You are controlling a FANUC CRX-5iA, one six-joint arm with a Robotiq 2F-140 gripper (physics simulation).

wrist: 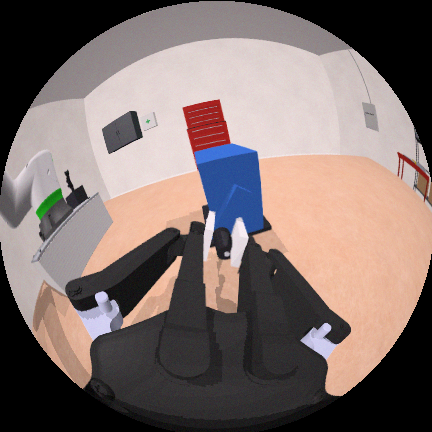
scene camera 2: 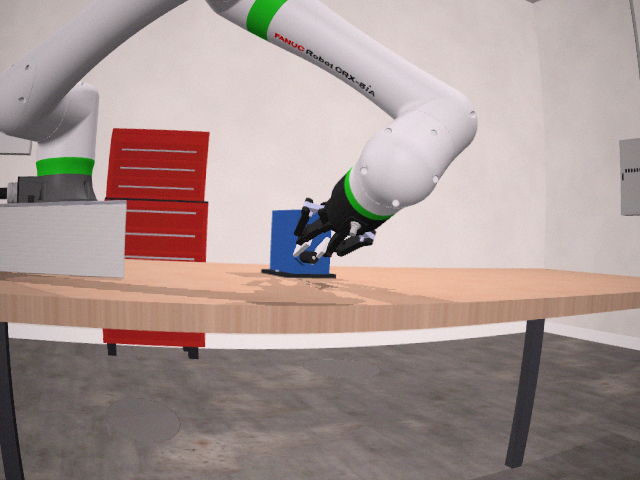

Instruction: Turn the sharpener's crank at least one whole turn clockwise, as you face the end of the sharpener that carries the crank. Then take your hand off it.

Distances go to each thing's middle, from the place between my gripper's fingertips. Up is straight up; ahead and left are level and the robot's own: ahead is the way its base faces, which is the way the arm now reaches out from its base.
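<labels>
I see the blue sharpener point(scene camera 2: 283, 241), and it is 2 cm above my hand, 5 cm to the left of it and 2 cm ahead of it.
</labels>
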